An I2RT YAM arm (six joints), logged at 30 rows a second.
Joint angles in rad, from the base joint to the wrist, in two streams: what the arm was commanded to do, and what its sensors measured. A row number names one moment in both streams.
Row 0, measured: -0.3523, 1.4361, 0.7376, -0.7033, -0.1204, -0.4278
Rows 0 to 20, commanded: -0.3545, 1.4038, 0.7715, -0.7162, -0.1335, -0.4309; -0.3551, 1.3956, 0.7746, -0.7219, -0.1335, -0.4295; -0.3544, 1.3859, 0.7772, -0.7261, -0.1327, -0.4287; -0.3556, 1.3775, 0.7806, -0.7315, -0.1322, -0.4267; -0.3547, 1.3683, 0.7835, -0.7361, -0.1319, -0.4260; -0.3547, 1.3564, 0.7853, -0.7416, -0.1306, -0.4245; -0.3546, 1.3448, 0.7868, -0.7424, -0.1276, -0.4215; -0.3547, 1.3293, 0.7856, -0.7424, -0.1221, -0.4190; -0.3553, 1.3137, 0.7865, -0.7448, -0.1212, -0.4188; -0.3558, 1.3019, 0.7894, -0.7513, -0.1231, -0.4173; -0.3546, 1.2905, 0.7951, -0.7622, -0.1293, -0.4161; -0.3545, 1.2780, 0.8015, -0.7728, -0.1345, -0.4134; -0.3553, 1.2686, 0.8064, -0.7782, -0.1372, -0.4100; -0.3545, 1.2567, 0.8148, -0.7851, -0.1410, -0.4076; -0.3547, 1.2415, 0.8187, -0.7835, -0.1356, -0.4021; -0.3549, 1.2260, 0.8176, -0.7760, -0.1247, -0.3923; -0.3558, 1.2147, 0.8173, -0.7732, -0.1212, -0.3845; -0.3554, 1.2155, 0.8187, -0.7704, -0.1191, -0.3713; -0.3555, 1.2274, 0.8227, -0.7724, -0.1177, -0.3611; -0.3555, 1.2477, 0.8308, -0.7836, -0.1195, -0.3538; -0.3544, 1.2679, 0.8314, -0.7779, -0.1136, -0.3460
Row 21, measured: -0.3527, 1.2411, 0.7887, -0.7708, -0.1169, -0.3843
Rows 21 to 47, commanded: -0.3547, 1.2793, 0.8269, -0.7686, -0.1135, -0.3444; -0.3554, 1.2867, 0.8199, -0.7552, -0.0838, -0.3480; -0.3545, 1.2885, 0.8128, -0.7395, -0.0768, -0.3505; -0.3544, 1.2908, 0.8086, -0.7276, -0.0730, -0.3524; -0.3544, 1.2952, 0.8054, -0.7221, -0.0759, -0.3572; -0.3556, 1.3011, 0.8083, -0.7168, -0.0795, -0.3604; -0.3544, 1.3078, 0.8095, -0.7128, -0.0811, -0.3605; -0.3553, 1.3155, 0.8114, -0.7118, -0.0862, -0.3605; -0.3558, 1.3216, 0.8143, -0.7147, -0.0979, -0.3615; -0.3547, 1.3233, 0.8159, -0.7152, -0.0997, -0.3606; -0.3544, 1.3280, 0.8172, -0.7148, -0.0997, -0.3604; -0.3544, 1.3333, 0.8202, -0.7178, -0.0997, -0.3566; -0.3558, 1.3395, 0.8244, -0.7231, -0.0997, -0.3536; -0.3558, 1.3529, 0.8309, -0.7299, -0.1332, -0.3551; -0.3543, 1.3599, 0.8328, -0.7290, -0.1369, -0.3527; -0.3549, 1.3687, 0.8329, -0.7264, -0.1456, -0.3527; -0.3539, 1.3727, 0.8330, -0.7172, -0.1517, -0.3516; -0.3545, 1.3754, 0.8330, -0.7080, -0.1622, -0.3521; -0.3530, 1.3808, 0.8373, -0.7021, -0.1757, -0.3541; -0.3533, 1.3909, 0.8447, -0.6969, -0.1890, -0.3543; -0.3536, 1.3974, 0.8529, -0.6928, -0.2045, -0.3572; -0.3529, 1.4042, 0.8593, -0.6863, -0.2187, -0.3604; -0.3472, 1.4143, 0.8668, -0.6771, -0.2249, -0.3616; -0.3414, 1.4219, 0.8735, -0.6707, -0.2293, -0.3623; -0.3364, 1.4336, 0.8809, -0.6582, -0.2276, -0.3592; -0.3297, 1.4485, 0.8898, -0.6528, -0.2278, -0.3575; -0.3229, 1.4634, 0.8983, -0.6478, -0.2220, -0.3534
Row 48, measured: -0.3401, 1.4345, 0.8433, -0.6910, -0.1951, -0.3626
